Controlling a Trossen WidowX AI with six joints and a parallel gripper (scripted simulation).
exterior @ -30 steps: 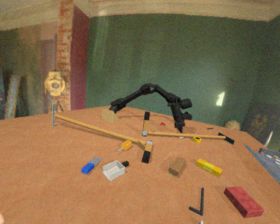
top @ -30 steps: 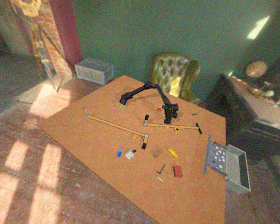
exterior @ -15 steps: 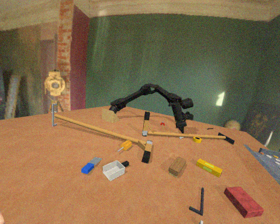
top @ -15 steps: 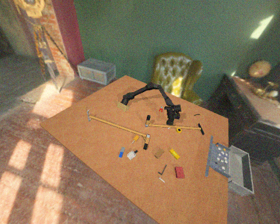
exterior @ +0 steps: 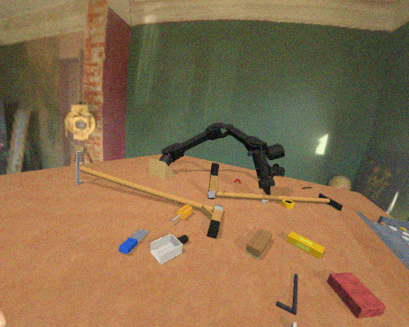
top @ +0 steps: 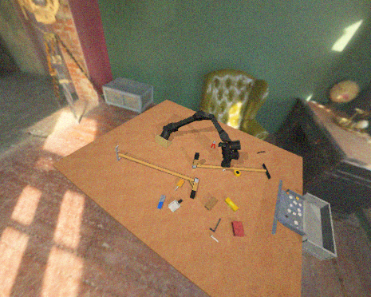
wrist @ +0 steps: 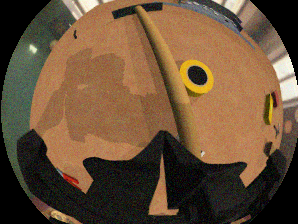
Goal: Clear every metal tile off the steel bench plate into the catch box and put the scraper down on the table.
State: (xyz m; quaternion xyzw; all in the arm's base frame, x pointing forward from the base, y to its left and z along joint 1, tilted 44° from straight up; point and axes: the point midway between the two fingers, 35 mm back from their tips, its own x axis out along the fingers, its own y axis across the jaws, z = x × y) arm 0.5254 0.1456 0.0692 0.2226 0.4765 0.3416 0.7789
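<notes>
Now: the long scraper 3 cm ahead of my gripper tip, 1 cm to the right of it and 5 cm above it. Round my gripper tip: wooden block: 6 cm ahead, 36 cm to the right; then yellow level: 16 cm ahead, 28 cm to the right; then yellow tape roll: 9 cm ahead, 1 cm to the right, 1 cm below.
</notes>
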